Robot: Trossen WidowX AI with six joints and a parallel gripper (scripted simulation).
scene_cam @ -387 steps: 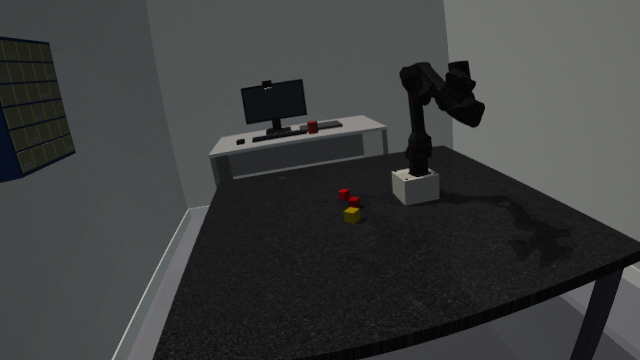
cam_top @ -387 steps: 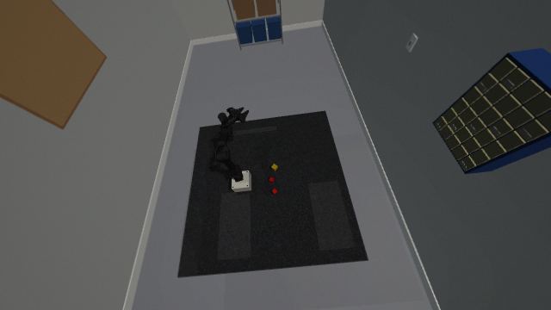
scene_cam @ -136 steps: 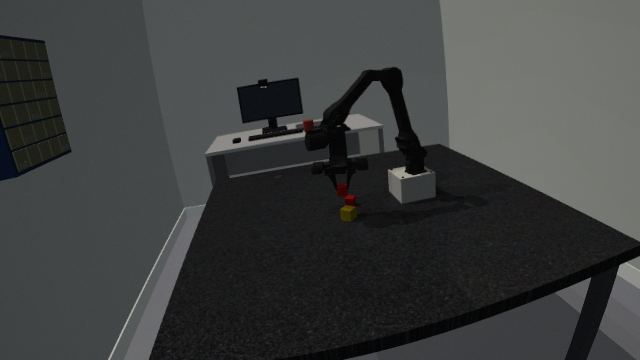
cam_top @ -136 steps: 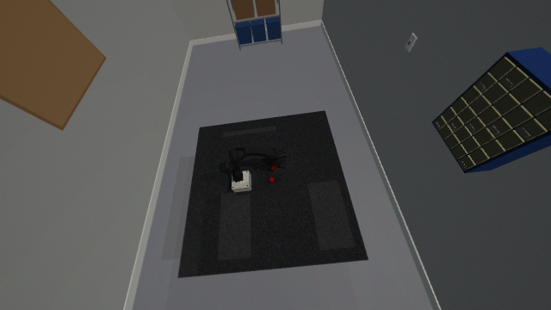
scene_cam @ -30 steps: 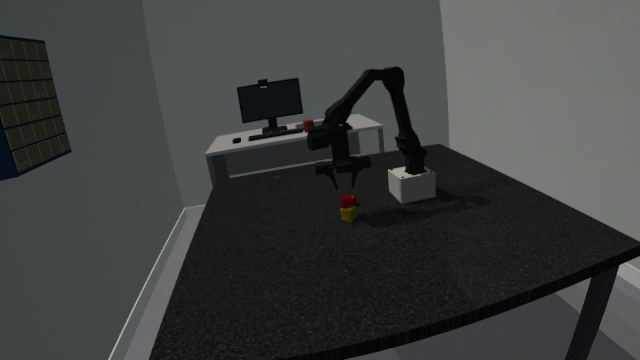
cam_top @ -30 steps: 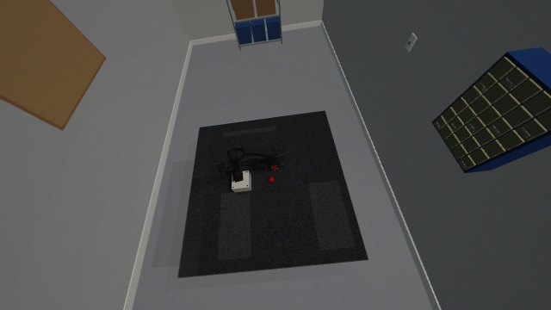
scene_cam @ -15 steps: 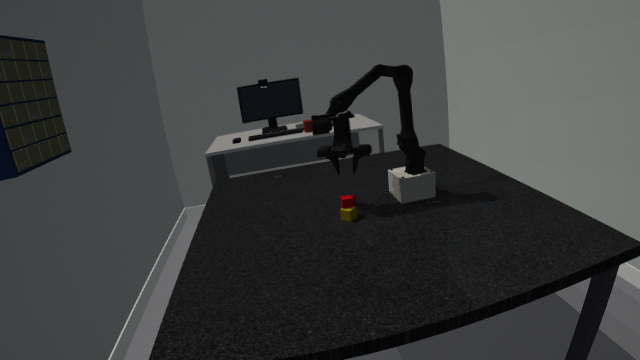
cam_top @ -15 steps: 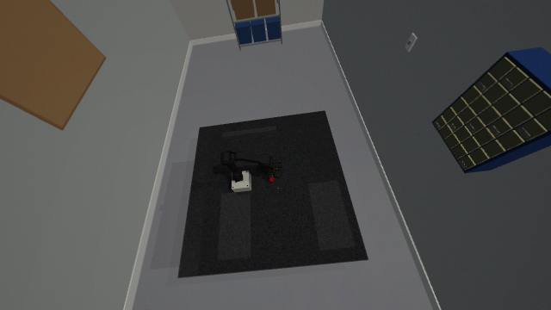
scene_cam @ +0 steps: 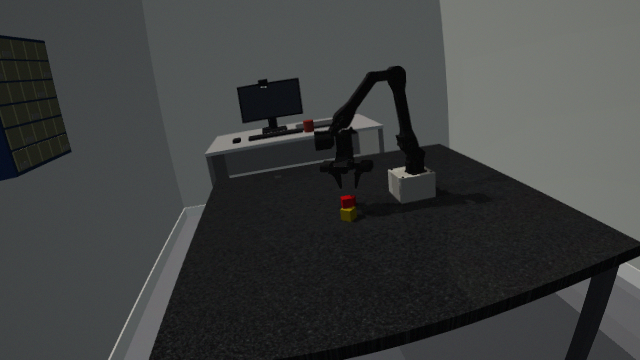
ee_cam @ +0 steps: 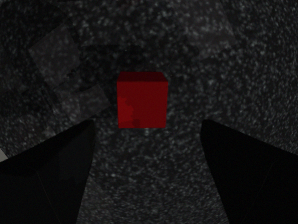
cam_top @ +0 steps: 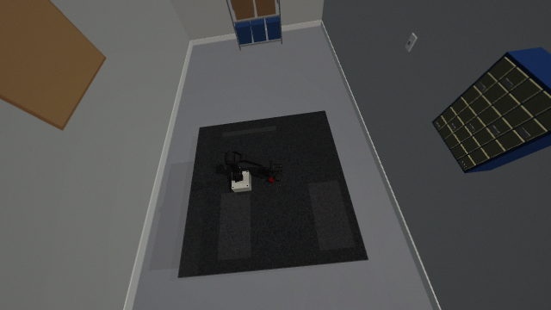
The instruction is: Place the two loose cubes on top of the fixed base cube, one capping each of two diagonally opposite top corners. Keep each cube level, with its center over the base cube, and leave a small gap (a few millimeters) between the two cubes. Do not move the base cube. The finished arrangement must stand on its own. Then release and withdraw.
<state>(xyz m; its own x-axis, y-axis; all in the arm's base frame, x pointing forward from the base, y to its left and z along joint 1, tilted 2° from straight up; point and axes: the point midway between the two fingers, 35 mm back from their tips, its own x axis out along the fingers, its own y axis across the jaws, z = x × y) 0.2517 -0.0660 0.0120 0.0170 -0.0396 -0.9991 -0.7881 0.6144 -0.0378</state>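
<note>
Now: gripper tip 40 mm short of the red cube, 80 mm to the right of it and 10 mm above it. Also, from my gripper tip: yellow base cube (50 mm ahead, 100 mm to the left, 50 mm below).
</note>
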